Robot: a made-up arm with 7 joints.
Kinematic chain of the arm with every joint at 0, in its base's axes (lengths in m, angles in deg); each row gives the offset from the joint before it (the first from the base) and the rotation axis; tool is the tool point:
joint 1: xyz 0 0 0.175 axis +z
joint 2: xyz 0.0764 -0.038 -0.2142 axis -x
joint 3: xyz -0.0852 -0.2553 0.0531 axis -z
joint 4: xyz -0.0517 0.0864 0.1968 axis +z
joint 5: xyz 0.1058 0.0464 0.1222 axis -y
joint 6: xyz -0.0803 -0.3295 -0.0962 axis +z
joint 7: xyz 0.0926 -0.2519 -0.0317 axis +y
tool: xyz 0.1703 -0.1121 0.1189
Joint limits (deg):
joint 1: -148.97..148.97
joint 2: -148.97..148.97
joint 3: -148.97..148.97
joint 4: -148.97..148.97
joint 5: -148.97..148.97
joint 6: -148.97..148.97
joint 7: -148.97..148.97
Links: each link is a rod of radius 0.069 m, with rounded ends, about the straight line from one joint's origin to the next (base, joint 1, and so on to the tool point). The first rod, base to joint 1, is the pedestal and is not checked.
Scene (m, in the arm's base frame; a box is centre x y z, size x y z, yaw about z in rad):
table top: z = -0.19
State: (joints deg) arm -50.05 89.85 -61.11 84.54 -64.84 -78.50 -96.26
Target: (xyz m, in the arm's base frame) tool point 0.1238 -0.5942 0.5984
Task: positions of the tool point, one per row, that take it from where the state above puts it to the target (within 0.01 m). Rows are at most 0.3 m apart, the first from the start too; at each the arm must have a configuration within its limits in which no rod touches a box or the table.
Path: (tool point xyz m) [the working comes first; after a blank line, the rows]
Joints at the target: -26.01 0.68 -32.33 48.91 -38.70 -47.46 -93.91
Straight joint move there: clear.

1: 0.6325 0.3367 0.2251
2: 0.5682 0.2304 0.4384
3: 0.4653 0.0703 0.6055
4: 0.3426 -0.1358 0.6983
5: 0.2223 -0.3674 0.6975
6: 0.1238 -0.5942 0.5984

